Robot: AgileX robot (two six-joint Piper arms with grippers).
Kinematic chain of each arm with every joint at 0, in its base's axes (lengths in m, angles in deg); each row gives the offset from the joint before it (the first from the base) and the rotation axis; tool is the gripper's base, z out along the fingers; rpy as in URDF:
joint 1: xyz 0 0 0.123 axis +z
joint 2: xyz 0 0 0 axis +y
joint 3: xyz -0.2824 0 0.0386 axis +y
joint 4: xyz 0.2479 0 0.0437 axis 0.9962 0 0.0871
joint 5: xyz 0 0 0 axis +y
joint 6: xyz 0.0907 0 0.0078 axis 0.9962 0 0.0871
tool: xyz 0 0 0 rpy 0 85 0
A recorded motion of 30 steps. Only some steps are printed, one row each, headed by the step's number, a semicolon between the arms.
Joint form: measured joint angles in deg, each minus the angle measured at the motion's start. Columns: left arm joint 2, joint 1, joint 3, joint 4, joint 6, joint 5; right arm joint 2, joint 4, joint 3, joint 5, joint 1, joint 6.
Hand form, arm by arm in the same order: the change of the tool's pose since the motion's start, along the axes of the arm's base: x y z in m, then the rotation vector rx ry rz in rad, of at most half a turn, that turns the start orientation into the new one. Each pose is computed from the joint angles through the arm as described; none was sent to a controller.
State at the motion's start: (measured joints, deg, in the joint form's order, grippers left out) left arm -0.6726 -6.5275 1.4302 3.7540 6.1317 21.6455; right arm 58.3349 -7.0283 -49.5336 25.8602 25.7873 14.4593
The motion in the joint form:
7: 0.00 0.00 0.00 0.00 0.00 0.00; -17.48 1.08 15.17 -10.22 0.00 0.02
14: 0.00 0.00 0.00 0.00 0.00 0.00; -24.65 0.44 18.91 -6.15 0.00 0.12
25: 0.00 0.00 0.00 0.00 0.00 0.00; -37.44 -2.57 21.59 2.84 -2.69 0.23
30: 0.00 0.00 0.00 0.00 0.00 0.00; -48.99 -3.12 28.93 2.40 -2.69 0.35
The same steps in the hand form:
7: 0.0000 0.0000 0.0000 0.0000 0.0000 0.0000; -0.0600 -0.0264 -0.0185 0.1127 -0.1872 0.0191
14: 0.0000 0.0000 0.0000 0.0000 0.0000 0.0000; -0.0838 -0.0390 -0.0296 0.0988 -0.1820 0.0118
25: 0.0000 0.0000 0.0000 0.0000 0.0000 0.0000; -0.1217 -0.0655 -0.0361 0.0573 -0.2242 -0.0587
30: 0.0000 0.0000 0.0000 0.0000 0.0000 0.0000; -0.1461 -0.0763 -0.0642 0.0843 -0.3012 -0.0609

